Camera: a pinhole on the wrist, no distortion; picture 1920 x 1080 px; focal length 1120.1 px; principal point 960.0 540.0 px. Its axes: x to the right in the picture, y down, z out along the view. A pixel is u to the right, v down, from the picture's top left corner.
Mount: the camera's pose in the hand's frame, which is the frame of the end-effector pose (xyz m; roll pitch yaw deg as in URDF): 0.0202 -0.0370 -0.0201 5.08 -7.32 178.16
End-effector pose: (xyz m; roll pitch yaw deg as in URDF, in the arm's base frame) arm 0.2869 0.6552 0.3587 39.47 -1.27 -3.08
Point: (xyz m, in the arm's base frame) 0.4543 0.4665 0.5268
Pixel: 453.6 607.4
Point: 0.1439 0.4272 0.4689
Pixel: 1829.6 1021.1
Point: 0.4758 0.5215 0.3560
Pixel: outside the picture
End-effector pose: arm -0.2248 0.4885 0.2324 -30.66 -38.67 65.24
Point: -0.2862 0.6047 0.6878
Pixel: 111.6 695.6
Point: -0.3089 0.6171 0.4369
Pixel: 185.2 104.0
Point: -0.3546 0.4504 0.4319
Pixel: 952.1 560.7
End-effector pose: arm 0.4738 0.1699 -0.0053 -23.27 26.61 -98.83
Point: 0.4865 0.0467 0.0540
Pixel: 617.6 431.5
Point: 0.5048 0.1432 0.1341
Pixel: 1588.5 535.0
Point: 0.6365 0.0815 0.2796
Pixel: 1416.3 366.5
